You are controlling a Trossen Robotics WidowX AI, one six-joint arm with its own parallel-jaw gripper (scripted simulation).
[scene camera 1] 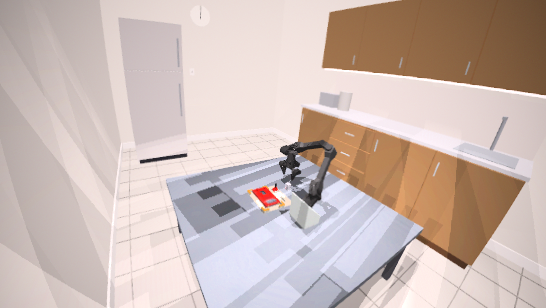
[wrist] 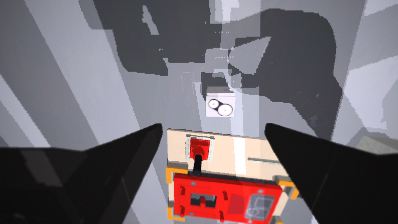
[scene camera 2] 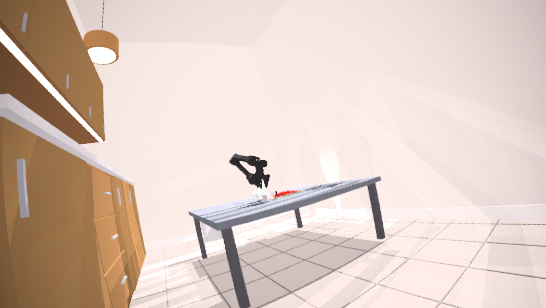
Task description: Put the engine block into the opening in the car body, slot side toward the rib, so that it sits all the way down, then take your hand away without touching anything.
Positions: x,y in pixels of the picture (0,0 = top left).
Labels:
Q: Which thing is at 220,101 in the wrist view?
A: An engine block.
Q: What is my gripper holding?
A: Nothing.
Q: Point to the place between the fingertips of my gripper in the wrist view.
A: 212,128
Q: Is my gripper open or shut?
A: Open.

